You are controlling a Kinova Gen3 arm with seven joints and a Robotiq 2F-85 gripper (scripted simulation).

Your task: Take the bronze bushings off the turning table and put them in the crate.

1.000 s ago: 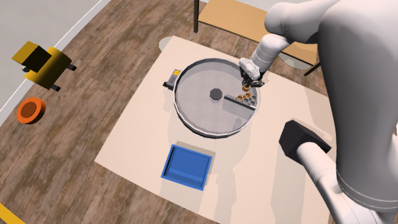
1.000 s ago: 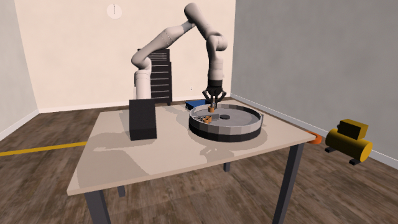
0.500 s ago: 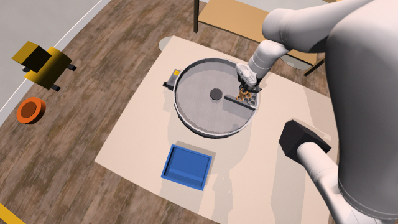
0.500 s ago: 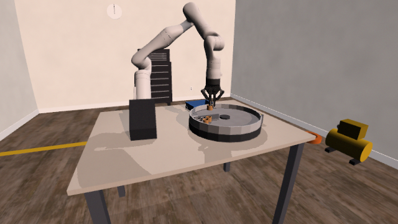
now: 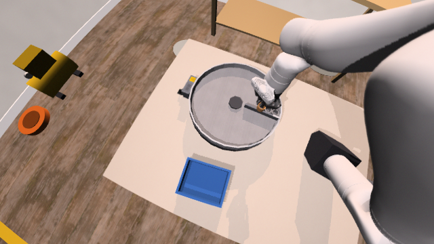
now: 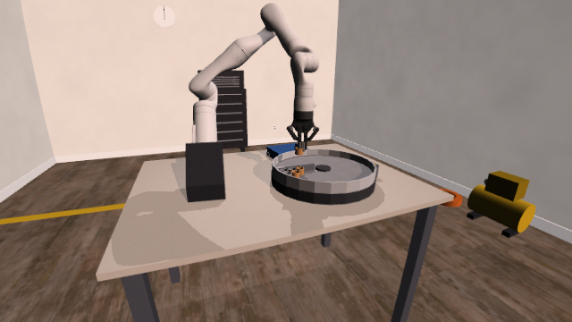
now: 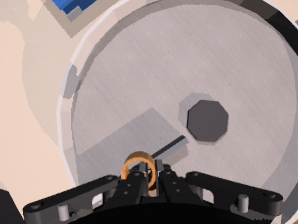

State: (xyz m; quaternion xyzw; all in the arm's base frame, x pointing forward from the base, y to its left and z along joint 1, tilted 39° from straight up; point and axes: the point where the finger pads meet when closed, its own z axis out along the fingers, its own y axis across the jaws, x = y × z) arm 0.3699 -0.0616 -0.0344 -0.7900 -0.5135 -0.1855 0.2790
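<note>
My hand is 40 mm short of the blue crate, 370 mm to the right of it and 130 mm above it. The rest, counted from my hand: grey turning table (90 mm ahead, 100 mm below).
</note>
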